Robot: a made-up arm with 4 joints.
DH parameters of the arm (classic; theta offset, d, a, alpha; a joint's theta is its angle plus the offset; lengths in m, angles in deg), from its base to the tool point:
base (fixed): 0 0.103 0.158 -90
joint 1: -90 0.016 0.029 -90
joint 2: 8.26 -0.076 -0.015 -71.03
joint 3: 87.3 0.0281 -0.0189 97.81
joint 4: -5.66 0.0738 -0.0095 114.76
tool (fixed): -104.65 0.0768 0 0
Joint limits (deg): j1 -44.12..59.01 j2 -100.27..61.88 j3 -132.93..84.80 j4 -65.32..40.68
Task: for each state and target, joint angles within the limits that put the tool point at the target. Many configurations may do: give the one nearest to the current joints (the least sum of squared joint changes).
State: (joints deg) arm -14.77 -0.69 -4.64 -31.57
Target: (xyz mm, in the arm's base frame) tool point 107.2 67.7 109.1
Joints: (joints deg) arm 1.59 -37.68 -16.26 1.30
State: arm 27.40 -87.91 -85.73 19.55
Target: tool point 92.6 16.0 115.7
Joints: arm 35.67 -79.82 -83.39 24.68
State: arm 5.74 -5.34 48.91 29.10
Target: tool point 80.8 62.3 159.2
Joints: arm -2.84 -1.63 22.89 3.88
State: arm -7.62 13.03 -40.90 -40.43
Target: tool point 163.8 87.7 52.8
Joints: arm -44.12 32.78 -82.93 -63.32
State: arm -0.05 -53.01 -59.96 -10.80
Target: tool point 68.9 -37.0 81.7
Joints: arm 17.55 -63.15 -108.86 -26.64
